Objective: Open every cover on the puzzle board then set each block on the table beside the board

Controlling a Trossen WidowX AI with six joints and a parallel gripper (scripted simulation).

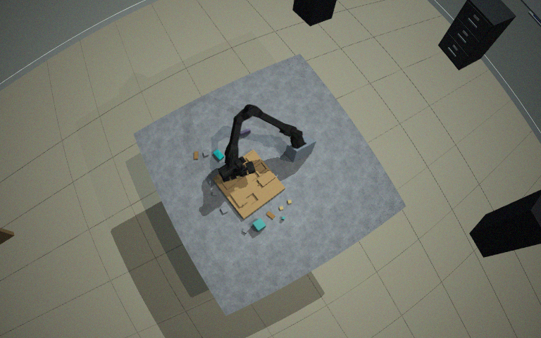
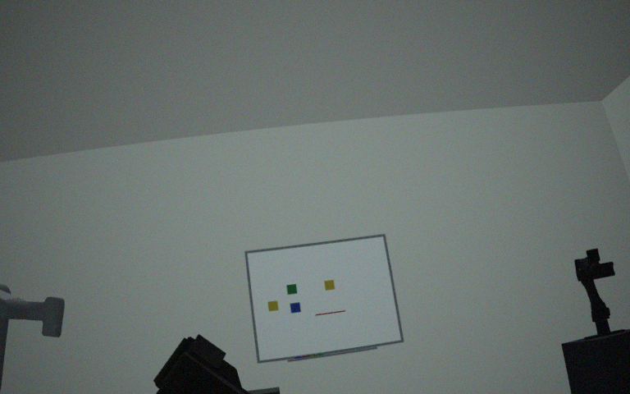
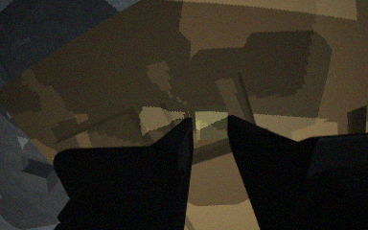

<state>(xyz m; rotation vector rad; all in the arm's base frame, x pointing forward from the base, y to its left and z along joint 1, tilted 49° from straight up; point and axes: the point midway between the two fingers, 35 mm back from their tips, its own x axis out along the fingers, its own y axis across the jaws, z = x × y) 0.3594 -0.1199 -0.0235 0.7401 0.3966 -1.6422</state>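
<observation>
The tan puzzle board is 30 mm behind my gripper tip and 50 mm to the left of it. Round my gripper tip: tiny teal cube: 80 mm behind, 340 mm to the left; then purple block: 180 mm behind, 210 mm to the right; then orange block: 30 mm behind, 290 mm to the left, 10 mm below.
</observation>
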